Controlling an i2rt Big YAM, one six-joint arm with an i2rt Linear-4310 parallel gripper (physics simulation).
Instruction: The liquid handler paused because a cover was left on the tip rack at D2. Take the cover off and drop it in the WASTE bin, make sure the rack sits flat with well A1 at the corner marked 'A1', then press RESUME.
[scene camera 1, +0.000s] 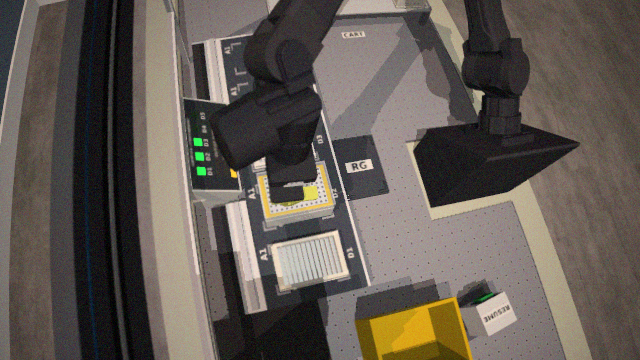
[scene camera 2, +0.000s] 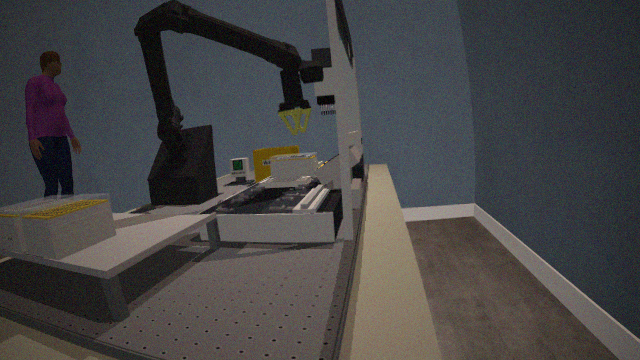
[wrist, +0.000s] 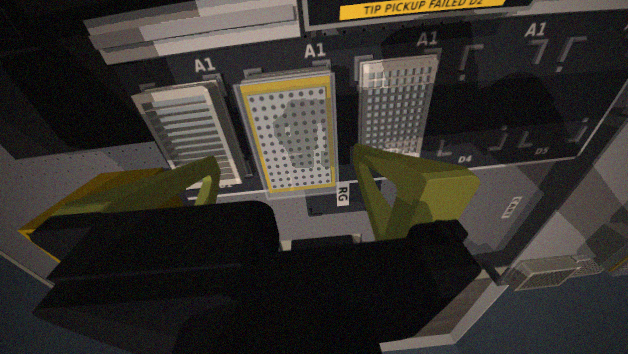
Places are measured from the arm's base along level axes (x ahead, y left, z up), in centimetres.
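Pixels of known places: gripper, between the fingertips: (scene camera 1: 283, 177) (scene camera 2: 299, 133) (wrist: 286, 157); arm's base, origin of its link: (scene camera 1: 498, 136) (scene camera 2: 181, 149).
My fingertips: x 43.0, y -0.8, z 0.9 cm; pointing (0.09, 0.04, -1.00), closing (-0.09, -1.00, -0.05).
Observation:
Ahead of a thing's pixels: the offset from my fingertips to its top centre. "spot": to the spot under its first point.
The tip rack @(dy +0.1, dx -2.3, dz -6.8 cm) (scene camera 1: 299, 218) (scene camera 2: 294, 169) (wrist: 265, 125), with a yellow-rimmed perforated top, sits in slot D2, below its 'A1' mark @(spot: dy -3.4, dx +5.6, dz -13.2 cm) (wrist: 315, 50) in the wrist view. It looks level; which well is A1 cannot be told. A clear cover @(dy +0.1, dx -2.3, dz -6.2 cm) (wrist: 320, 145) shows over it by its transparent edges and a bright glare. My gripper (scene camera 2: 295, 131) (wrist: 286, 157) is open and empty, above the rack, its yellow fingers spread wider than the rack in the wrist view. The yellow WASTE bin @(dy +32.0, dx -15.7, dz -5.0 cm) (scene camera 1: 415, 335) (scene camera 2: 260, 167) and the RESUME button unit @(dy +32.4, dx -32.5, dz -8.1 cm) (scene camera 1: 497, 314) (scene camera 2: 239, 166) stand beyond D1.
A slatted light labware @(dy +12.6, dx -1.8, dz -10.1 cm) (scene camera 1: 310, 260) (wrist: 192, 127) is at D1, and a grid-topped plate @(dy -12.2, dx -2.7, dz -11.8 cm) (wrist: 395, 105) is at D3. The display's yellow banner @(spot: dy -12.4, dx +7.7, dz -8.5 cm) (wrist: 422, 7) reads "TIP PICKUP FAILED D2". The dark RG pad @(spot: dy -0.7, dx -19.8, dz -17.7 cm) (scene camera 1: 370, 185) lies beside D2. A white frame post @(spot: dy -44.6, dx +15.3, dz -3.1 cm) (scene camera 2: 345, 150) rises near my arm.

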